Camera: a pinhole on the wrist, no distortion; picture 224 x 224 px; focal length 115.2 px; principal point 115.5 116.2 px. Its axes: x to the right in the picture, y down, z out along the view. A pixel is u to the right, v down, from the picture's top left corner.
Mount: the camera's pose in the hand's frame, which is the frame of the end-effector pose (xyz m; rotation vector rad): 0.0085 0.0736 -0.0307 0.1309 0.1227 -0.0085
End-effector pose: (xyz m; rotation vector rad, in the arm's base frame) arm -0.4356 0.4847 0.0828 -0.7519 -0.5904 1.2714
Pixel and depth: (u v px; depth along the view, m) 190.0 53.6 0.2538
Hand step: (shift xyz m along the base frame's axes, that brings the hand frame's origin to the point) -0.0356 0.2147 0.1862
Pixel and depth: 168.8 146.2 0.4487
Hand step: -0.3276 0.3489 0.1478
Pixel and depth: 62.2 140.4 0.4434
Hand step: -0.4310 -0.0483 0.1979
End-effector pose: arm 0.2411 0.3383 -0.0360 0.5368 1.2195 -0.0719
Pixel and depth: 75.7 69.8 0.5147
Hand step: 0.3049 -0.4008 0.1395
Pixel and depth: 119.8 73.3 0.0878
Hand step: 0.0623 0.0091 0.0028
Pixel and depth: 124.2 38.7 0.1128
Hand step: 0.0656 -0.0373 -0.0160
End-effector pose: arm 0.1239 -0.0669 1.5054 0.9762 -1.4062 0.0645
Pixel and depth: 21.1 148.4 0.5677
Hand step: -0.6542 -0.0749 -0.3213
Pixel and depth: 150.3 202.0 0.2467
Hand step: -0.2799 -0.0530 0.1831
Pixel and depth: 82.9 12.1 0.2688
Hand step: -0.0599 -0.2348 -0.1687
